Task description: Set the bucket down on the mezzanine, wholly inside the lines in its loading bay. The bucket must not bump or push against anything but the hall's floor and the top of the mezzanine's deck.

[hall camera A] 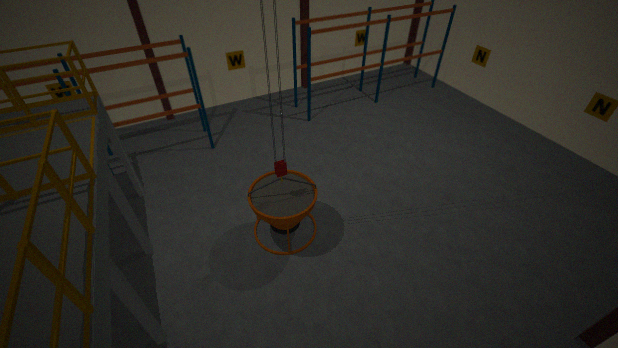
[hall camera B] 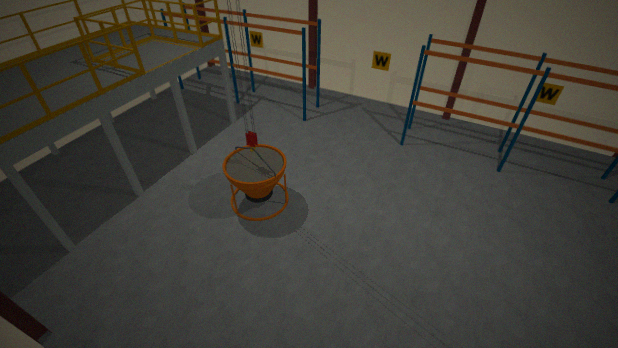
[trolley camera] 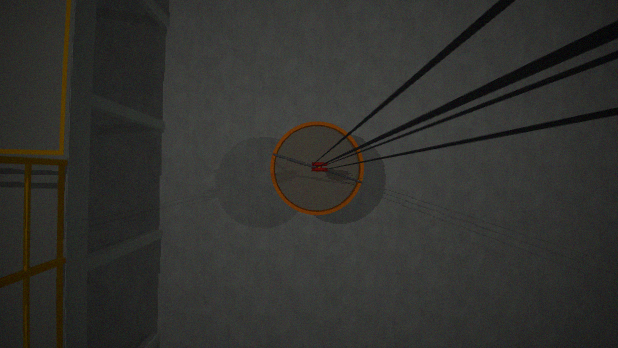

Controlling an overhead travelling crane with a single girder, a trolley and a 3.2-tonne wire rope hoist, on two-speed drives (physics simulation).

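The orange bucket hangs upright by two sling legs from the red hook block, my gripper, which is shut on it. Its foot ring appears a little above the hall's floor; two shadows lie near it on the floor. The grey mezzanine stands left of the bucket, its deck well higher than the bucket. In the trolley view, yellow lines bound a stretch of deck at the upper left, beside the railing; part of this area is cut off by the frame.
Yellow railings stand along the deck edge, with cross rails beside the marked area. Grey posts carry the deck. Blue and orange racks stand along the wall marked W.
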